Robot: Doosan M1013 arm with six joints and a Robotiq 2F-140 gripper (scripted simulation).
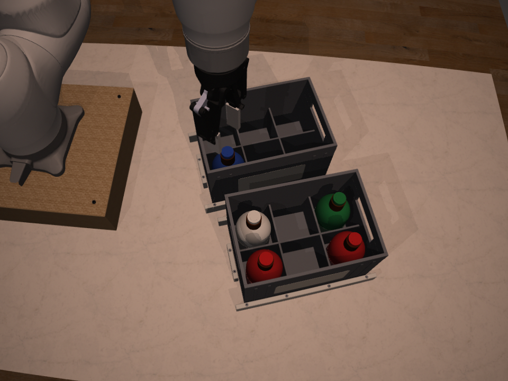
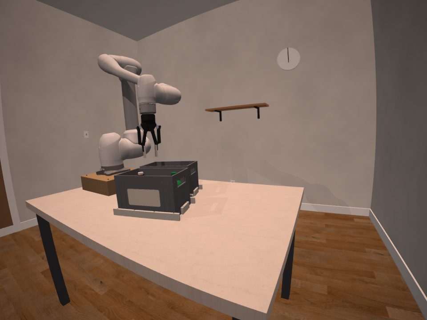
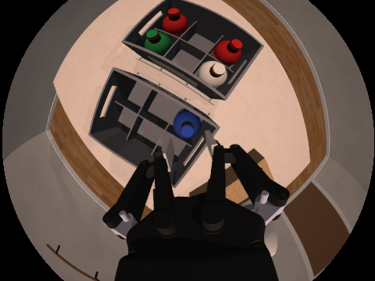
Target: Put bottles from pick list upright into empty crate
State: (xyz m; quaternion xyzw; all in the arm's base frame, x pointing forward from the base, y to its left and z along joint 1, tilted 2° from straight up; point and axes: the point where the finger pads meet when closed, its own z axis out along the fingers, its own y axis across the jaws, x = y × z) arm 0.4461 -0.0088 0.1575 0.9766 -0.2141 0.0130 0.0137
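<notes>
Now: the white bottle 160 mm below my hand, 130 mm to the right of it and 80 mm ahead of it. From my hand the other things lie so: blue bottle 160 mm below; then green bottle 240 mm ahead, 160 mm below, 70 mm to the right; then pick list 250 mm below, 210 mm to the left.
</notes>
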